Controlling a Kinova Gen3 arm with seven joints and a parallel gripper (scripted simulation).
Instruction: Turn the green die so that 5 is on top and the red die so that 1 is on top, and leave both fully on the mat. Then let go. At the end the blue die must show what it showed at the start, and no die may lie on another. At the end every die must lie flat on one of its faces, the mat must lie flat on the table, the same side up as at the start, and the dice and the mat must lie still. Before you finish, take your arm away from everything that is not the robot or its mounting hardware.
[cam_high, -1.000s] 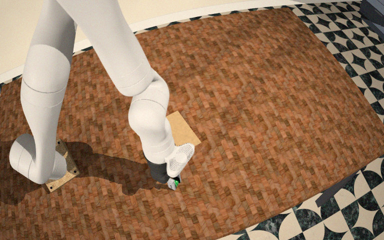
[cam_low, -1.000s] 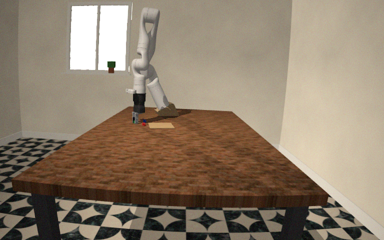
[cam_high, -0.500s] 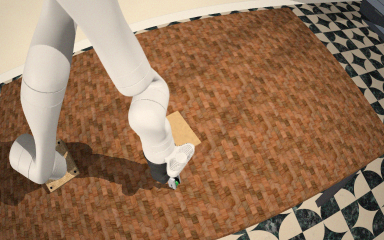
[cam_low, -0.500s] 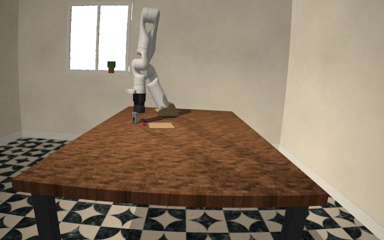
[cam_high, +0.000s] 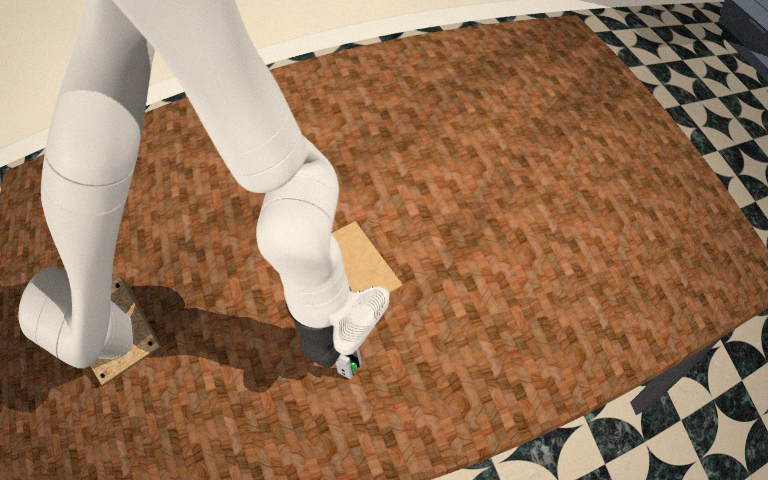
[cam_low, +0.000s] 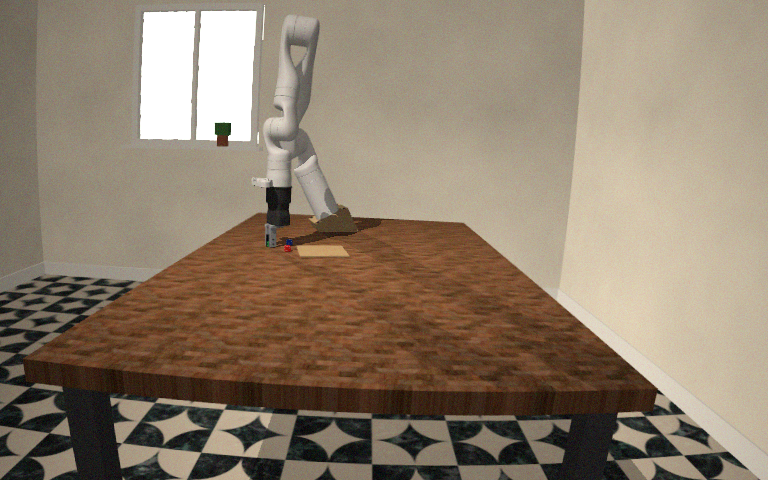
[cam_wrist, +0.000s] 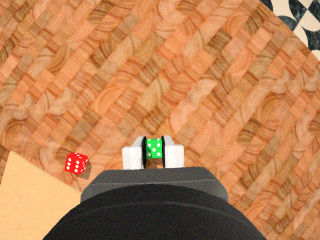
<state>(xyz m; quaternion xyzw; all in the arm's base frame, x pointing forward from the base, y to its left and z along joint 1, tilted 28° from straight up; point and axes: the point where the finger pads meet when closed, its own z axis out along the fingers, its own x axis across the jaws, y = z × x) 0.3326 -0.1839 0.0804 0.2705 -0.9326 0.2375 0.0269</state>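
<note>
Right now the tan mat is 60 mm ahead of my hand, 150 mm to the left of it and 20 mm below it. From my hand the other things lie so: green die (10 mm below); then red die (60 mm ahead, 50 mm to the left, 10 mm below); then blue die (30 mm behind, 60 mm to the left, 10 mm below).
</note>
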